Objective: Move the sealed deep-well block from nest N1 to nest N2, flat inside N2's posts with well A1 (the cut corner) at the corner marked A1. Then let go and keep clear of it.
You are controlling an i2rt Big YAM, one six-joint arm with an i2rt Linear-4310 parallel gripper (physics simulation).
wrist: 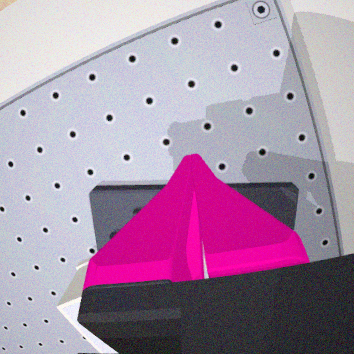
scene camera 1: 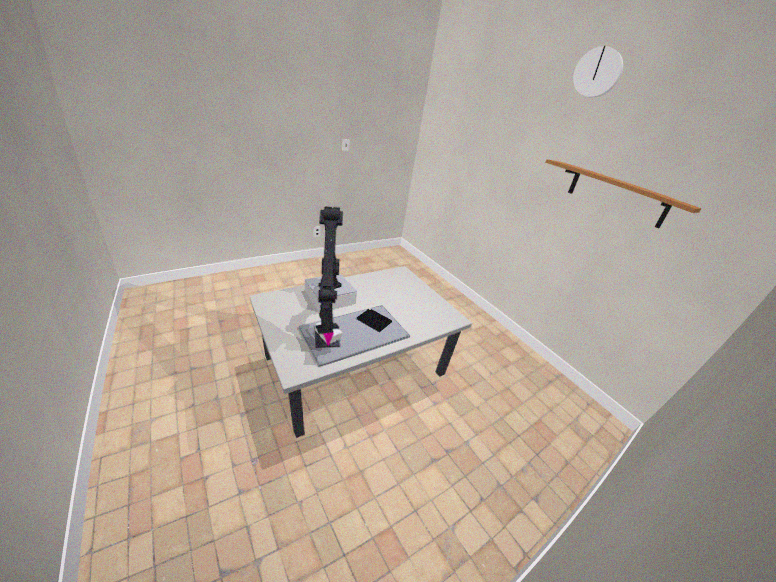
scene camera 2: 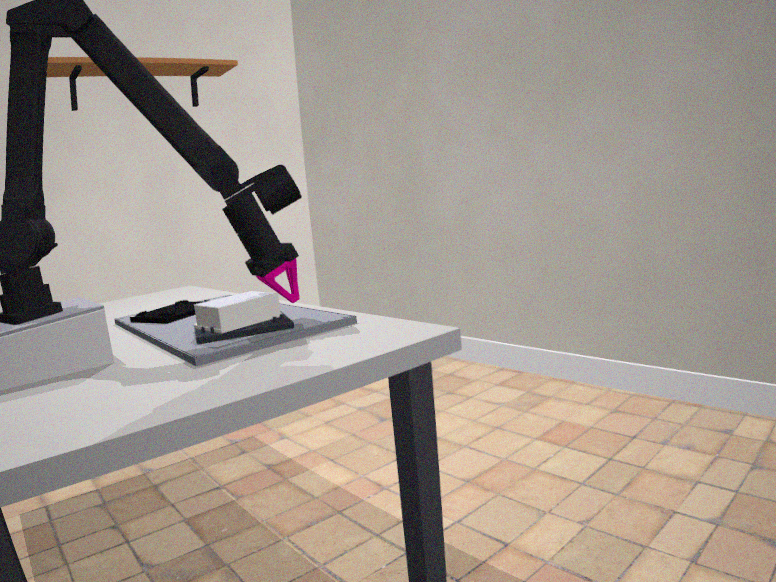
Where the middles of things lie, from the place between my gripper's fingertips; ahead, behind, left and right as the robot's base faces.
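Scene:
Grey perforated plate (scene camera 2: 181,334): 40 mm below my hand, 200 mm to the left of it, 40 mm behind it. White block (scene camera 2: 229,313): my hand is 60 mm to the right of it and 90 mm past it. Going by their middles, the white block is the nearest to my hand of the things named here.

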